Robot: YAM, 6 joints.
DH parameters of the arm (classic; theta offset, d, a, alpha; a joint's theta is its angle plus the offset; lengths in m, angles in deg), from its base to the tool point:
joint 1: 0 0.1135 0.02 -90
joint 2: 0 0 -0.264 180
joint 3: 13.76 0 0.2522 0
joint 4: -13.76 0 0.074 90
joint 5: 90 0 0 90
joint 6: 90 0.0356 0 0
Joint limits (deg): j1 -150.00..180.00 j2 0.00..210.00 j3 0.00..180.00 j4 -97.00..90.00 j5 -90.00..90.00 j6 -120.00..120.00
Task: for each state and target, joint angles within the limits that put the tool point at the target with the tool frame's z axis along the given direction. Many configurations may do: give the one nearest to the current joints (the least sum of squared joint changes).
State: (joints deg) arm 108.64 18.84 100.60 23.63 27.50 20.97
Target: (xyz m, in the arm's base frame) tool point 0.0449 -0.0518 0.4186 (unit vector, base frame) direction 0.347 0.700 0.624
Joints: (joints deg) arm 112.99 0.11 49.51 1.41 36.36 20.97
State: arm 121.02 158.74 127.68 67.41 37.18 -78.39
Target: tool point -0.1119 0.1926 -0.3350 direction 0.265 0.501 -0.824
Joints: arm 124.77 203.82 83.70 47.66 30.22 -78.39
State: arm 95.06 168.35 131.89 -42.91 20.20 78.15
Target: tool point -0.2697 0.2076 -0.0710 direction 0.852 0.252 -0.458
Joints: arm 146.50 161.67 93.55 -73.17 42.90 78.15
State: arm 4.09 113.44 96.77 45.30 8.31 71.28
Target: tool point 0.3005 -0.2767 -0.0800 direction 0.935 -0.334 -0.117
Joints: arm -44.74 164.44 67.17 89.86 -24.90 71.28
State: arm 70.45 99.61 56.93 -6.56 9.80 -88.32
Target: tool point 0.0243 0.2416 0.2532 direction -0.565 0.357 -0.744
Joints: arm 79.02 76.60 58.23 -53.55 -38.51 -88.32
